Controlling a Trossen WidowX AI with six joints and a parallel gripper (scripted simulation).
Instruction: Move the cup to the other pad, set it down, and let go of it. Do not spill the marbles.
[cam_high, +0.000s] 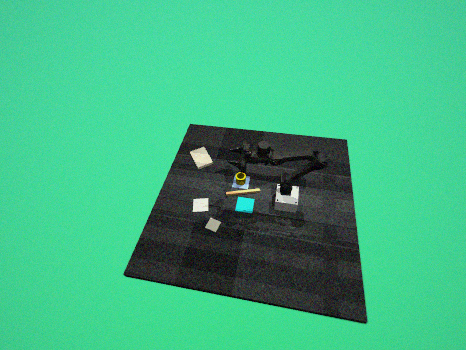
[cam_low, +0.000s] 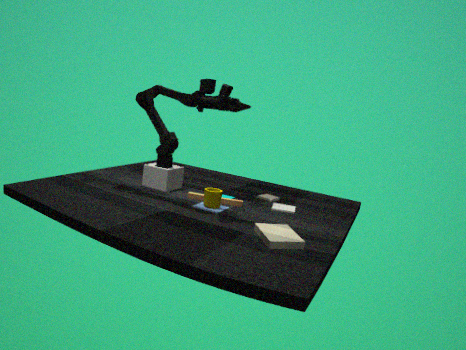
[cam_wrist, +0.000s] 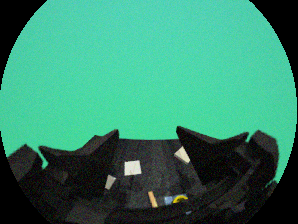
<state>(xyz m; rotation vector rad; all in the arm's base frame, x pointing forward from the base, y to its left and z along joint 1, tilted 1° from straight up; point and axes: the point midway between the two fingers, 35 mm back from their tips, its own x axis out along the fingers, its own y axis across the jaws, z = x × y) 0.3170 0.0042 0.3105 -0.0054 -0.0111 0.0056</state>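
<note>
My gripper tip is now 6 cm past the yellow cup, 13 cm to the left of it and 38 cm above it. Round my gripper tip: pale blue pad: 5 cm behind, 13 cm to the right, 42 cm below; then thin wooden bar: 7 cm behind, 4 cm to the right, 41 cm below; then teal pad: 9 cm behind, 5 cm to the left, 42 cm below.
</note>
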